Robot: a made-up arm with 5 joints.
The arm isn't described. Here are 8 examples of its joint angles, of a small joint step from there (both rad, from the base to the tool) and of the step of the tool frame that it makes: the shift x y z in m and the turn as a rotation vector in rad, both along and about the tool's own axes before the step.
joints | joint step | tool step
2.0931 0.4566 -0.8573 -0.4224 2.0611 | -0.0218 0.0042 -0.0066 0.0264 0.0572 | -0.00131 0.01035 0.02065 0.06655 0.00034 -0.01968
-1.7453 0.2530 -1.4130 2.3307 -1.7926 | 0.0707 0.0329 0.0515 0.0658 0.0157 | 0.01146 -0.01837 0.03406 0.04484 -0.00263 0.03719
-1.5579 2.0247 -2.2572 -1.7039 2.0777 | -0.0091 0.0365 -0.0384 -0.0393 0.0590 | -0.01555 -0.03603 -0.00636 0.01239 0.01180 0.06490
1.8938 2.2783 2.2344 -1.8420 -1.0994 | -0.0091 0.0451 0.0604 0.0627 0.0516 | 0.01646 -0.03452 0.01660 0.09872 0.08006 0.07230
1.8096 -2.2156 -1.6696 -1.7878 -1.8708 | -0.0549 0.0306 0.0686 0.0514 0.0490 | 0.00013 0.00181 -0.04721 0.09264 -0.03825 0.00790
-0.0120 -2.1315 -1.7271 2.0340 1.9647 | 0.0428 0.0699 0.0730 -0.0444 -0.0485 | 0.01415 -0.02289 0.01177 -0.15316 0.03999 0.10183
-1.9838 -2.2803 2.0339 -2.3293 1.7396 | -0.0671 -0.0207 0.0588 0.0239 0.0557 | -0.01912 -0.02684 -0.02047 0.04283 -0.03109 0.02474
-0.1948 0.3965 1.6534 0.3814 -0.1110 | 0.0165 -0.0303 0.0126 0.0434 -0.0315 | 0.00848 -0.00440 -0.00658 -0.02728 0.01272 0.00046
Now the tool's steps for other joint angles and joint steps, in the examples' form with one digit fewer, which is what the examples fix.
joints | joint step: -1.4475 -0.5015 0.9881 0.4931 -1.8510 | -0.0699 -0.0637 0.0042 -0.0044 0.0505
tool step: -0.0189 0.0436 -0.0299 0.0771 -0.0748 -0.0589
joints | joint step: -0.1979 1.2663 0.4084 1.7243 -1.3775 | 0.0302 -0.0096 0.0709 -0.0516 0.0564
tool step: -0.0162 0.0000 -0.0292 -0.0075 -0.0192 -0.0261
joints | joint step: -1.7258 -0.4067 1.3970 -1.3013 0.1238 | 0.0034 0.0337 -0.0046 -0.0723 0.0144
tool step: 0.0105 -0.0013 -0.0124 0.0052 -0.0383 0.0103
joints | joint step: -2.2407 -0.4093 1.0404 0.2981 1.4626 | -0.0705 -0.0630 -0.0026 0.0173 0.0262
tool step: -0.0275 -0.0287 0.0435 0.0629 0.0734 0.0288
